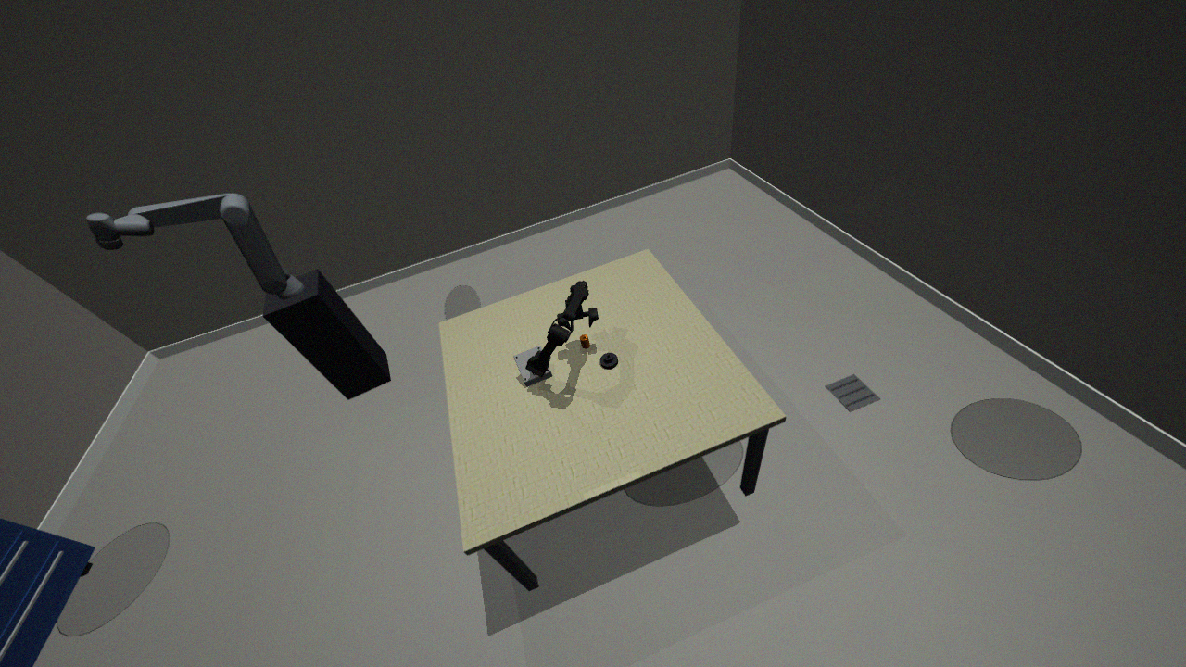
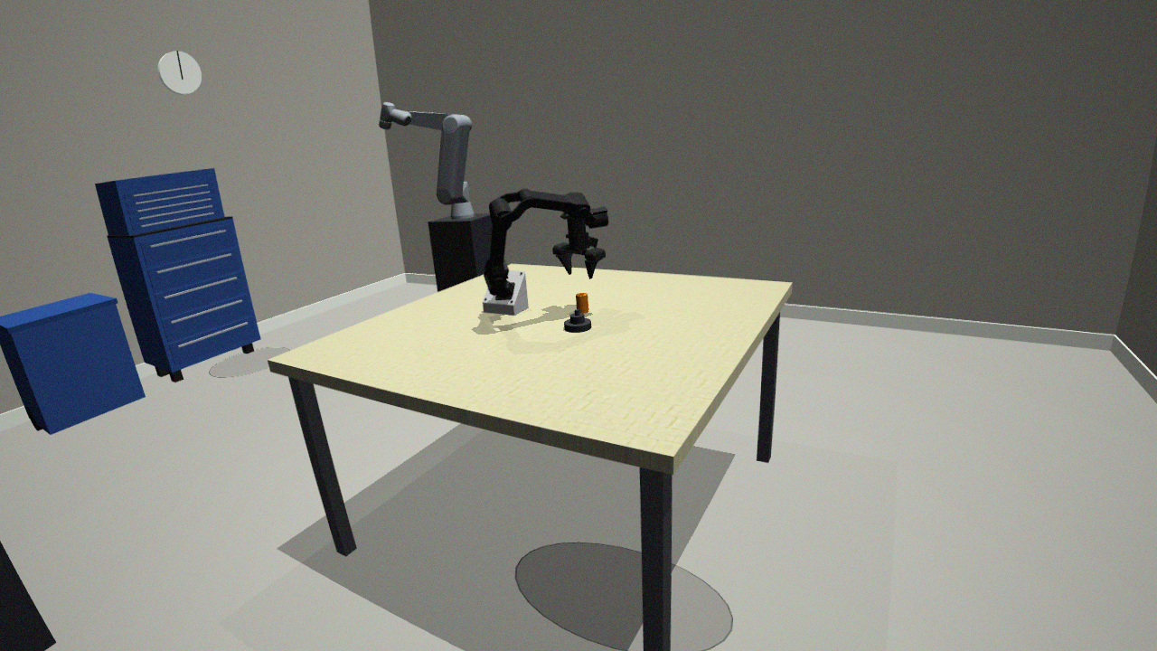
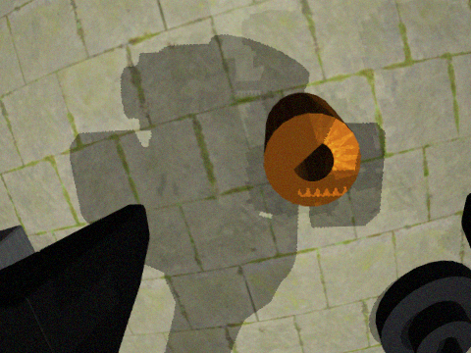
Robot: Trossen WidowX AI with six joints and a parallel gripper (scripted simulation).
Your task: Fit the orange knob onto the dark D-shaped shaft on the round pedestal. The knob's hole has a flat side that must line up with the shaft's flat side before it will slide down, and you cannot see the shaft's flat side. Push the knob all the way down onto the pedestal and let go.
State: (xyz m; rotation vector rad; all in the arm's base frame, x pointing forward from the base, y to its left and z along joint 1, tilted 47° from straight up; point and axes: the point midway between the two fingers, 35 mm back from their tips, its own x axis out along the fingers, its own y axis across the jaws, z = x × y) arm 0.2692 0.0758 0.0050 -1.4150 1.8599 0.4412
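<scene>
Right now my gripper tip is 1 cm to the left of the orange knob and 9 cm above it. From my gripper tip the other things lie so: dark round pedestal 5 cm ahead, 17 cm to the right, 9 cm below.
</scene>
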